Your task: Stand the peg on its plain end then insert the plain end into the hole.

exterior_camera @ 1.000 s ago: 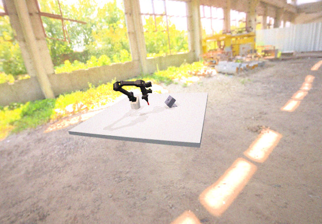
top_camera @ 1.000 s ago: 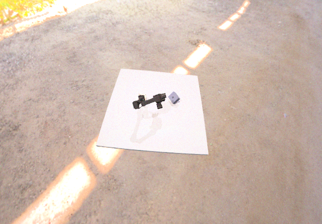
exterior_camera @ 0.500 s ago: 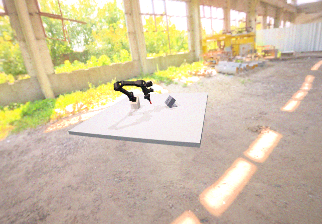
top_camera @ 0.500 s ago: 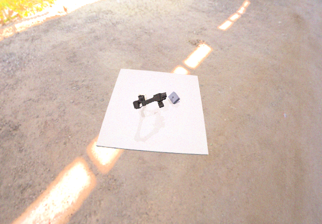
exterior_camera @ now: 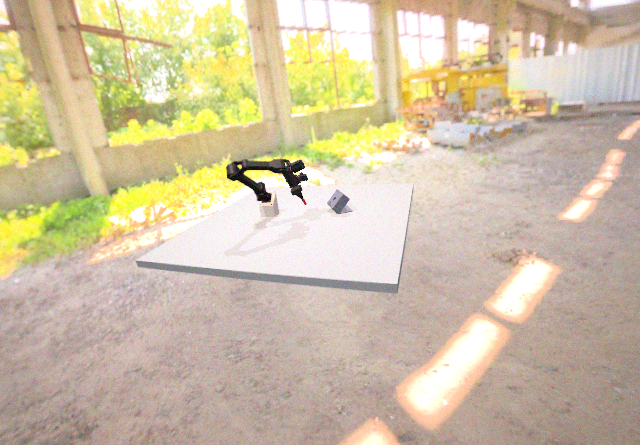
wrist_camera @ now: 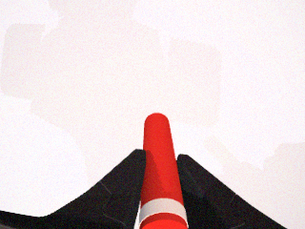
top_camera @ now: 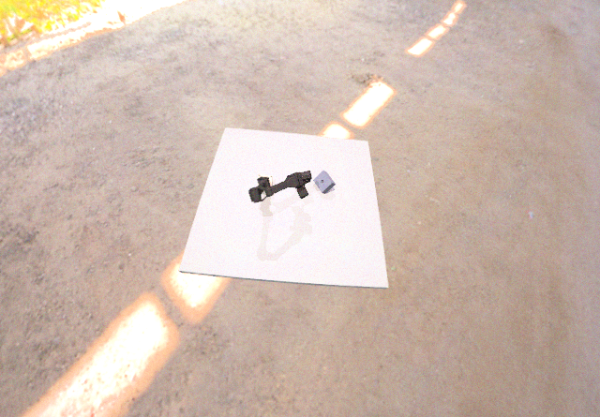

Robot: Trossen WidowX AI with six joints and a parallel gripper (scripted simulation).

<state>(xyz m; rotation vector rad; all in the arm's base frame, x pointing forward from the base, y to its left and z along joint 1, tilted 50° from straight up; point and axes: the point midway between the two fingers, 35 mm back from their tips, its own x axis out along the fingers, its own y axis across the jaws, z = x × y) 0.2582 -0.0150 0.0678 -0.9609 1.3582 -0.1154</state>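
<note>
My gripper tip is now 17 cm short of the grey sloped panel, 14 cm to the right of it and 7 cm above it. Round my gripper tip: red peg: 1 cm behind, 1 cm above.
</note>
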